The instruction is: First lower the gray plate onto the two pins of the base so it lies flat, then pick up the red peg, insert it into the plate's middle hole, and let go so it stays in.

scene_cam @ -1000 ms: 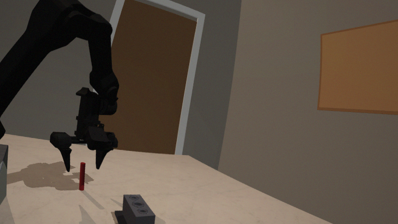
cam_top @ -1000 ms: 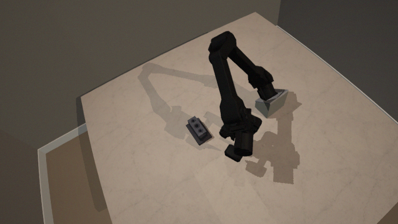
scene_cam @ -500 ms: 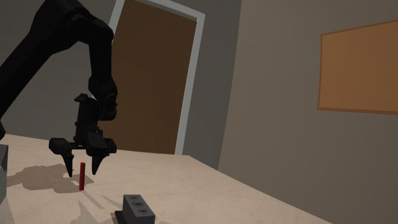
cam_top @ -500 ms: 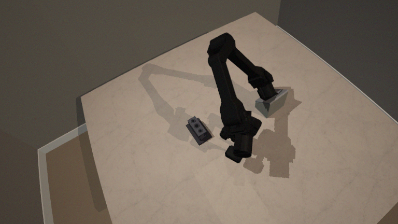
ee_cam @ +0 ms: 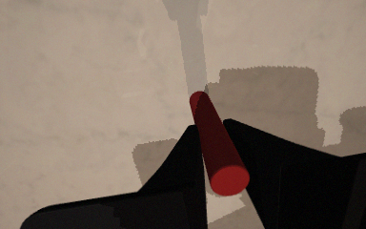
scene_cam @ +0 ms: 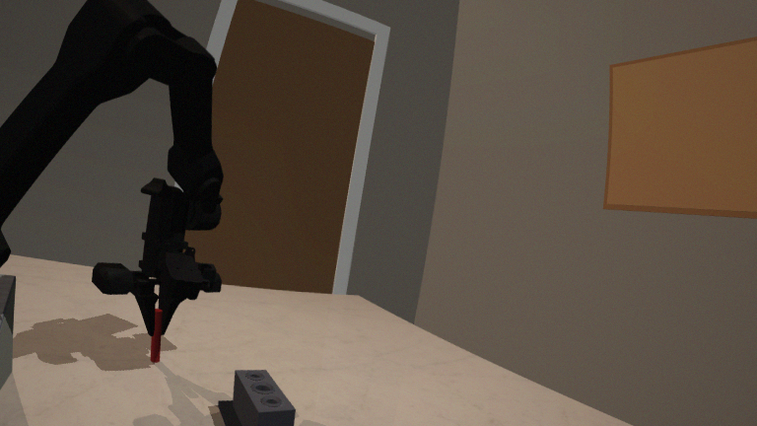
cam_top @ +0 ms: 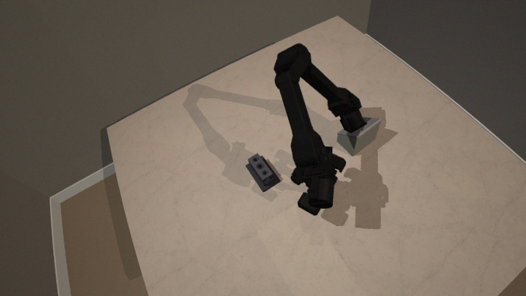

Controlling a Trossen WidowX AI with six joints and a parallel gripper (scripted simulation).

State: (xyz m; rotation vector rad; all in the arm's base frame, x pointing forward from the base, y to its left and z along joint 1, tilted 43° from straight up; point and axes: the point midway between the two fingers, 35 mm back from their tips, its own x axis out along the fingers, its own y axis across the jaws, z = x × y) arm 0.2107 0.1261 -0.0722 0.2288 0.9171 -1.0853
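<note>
Now: the gray plate 13 cm ahead of my gripper tip and 17 cm to the right of it. Also, from my gripper tip: red peg right at my gripper tip; then dark base 13 cm ahead, 17 cm to the right, 3 cm below.
</note>
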